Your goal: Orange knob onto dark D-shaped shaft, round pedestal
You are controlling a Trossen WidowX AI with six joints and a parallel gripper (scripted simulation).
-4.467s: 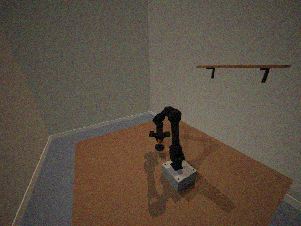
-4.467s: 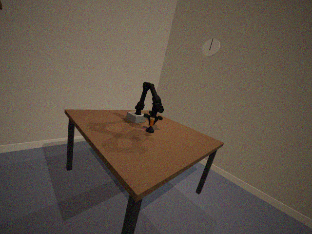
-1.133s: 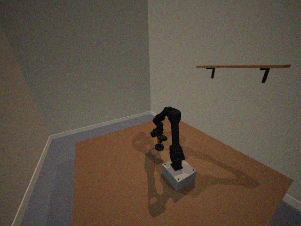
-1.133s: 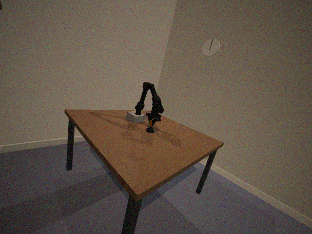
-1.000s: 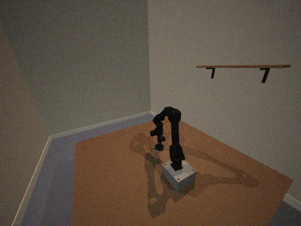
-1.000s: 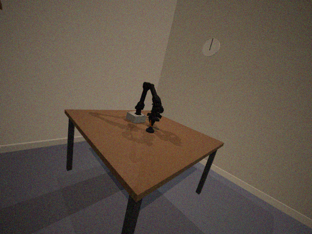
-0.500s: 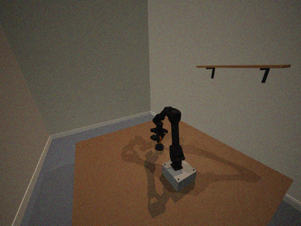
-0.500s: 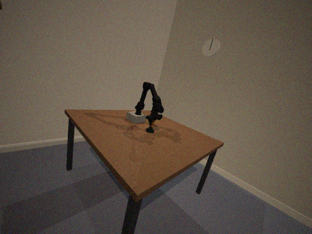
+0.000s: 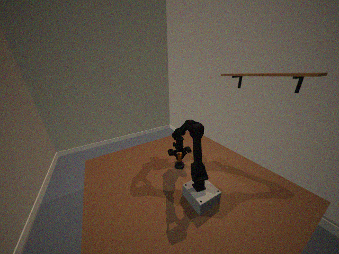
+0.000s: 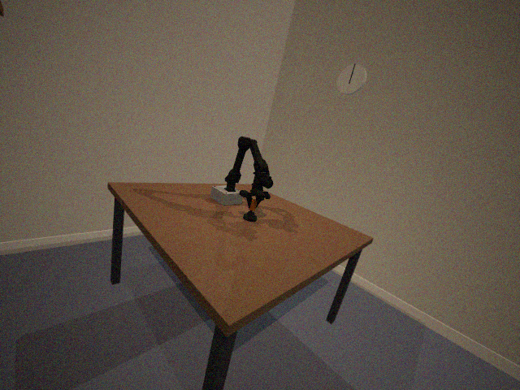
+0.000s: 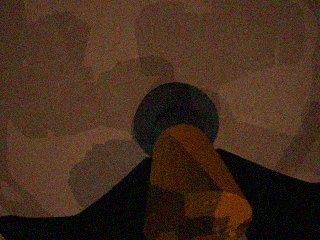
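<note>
The orange knob lies 2 cm above my gripper tip. The rest, counted from my gripper tip: round pedestal (4 cm below).
</note>
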